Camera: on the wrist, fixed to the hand. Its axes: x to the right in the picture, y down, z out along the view.
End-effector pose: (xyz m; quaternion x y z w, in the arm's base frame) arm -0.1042 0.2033 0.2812 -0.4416 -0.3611 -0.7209 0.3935
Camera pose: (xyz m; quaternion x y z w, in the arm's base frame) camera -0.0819 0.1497 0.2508 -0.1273 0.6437 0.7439 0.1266
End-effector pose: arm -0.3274 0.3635 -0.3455 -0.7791 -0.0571 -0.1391 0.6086
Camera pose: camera -0.3454 0.3082 -0.3757 -0.3432 -0.5469 -0.6106 0.4586
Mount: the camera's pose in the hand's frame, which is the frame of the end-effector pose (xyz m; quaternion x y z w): -0.0214 0.0375 -0.0493 0.1896 0.1213 -0.7143 0.6627
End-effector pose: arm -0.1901 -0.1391 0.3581 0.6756 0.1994 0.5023 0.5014
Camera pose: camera -0.2511 -0.1478 0.3804 0.3394 0.7708 0.0189 0.5388
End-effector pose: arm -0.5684 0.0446 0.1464 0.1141 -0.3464 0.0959 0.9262
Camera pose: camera -0.5633 0.0920 0.1014 0.4870 -0.0175 -0.5185 0.7026
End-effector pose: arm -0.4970 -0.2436 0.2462 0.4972 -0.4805 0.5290 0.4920
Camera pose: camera -0.5366 -0.1974 0.2219 0.7018 0.1967 0.1505 0.6679
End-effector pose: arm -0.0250 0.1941 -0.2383 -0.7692 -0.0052 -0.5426 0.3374
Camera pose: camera -0.0607 0.1469 -0.2664 0.3762 0.6148 0.6929 0.0175
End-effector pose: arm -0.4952 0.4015 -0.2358 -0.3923 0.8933 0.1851 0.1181
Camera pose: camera -0.5121 0.4181 -0.1747 -0.8981 0.3612 -0.1786 0.1765
